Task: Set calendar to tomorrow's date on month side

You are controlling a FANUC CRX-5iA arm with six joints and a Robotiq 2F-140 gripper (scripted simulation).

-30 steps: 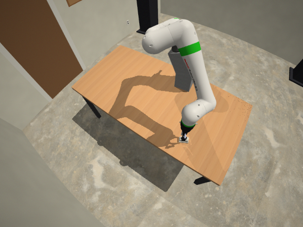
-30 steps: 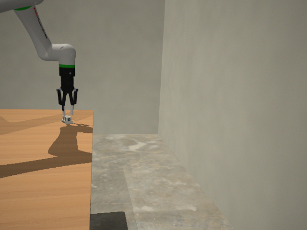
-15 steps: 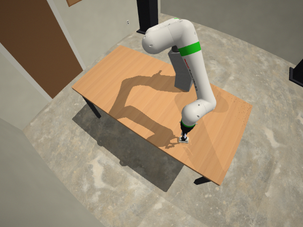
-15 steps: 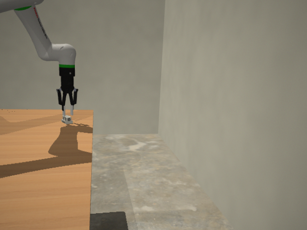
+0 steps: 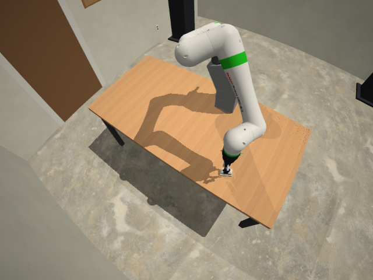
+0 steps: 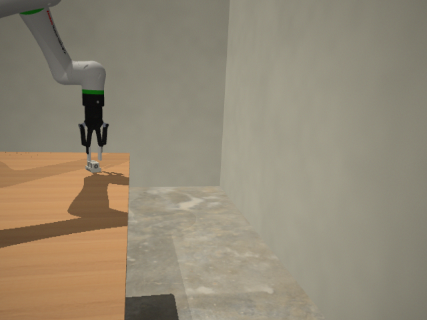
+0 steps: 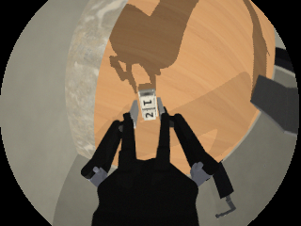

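Now: the white date cube 6 cm below my hand. The rest, counted from my hand: calendar tray 1 cm behind, 2 cm to the left, 7 cm below.
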